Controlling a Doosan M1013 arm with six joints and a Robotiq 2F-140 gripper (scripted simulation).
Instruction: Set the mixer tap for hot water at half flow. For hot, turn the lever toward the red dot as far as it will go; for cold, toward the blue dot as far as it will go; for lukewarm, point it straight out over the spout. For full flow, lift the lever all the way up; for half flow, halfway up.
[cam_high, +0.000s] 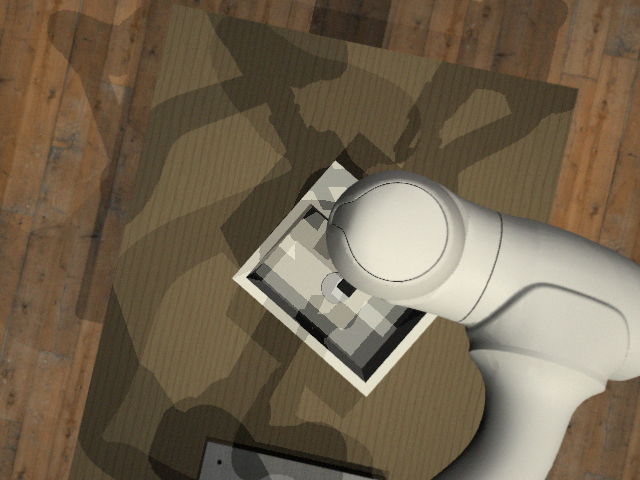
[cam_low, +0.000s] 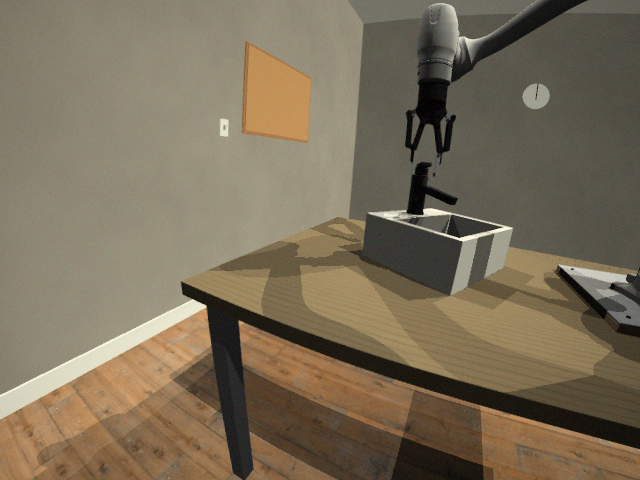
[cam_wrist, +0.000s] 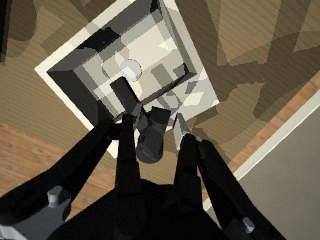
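My gripper is now 20 mm to the left of the lever. From my hand the other things lie so: black mixer tap: 50 mm below, 40 mm to the right, 10 mm behind; then white sink: 240 mm below, 90 mm behind, 20 mm to the left.
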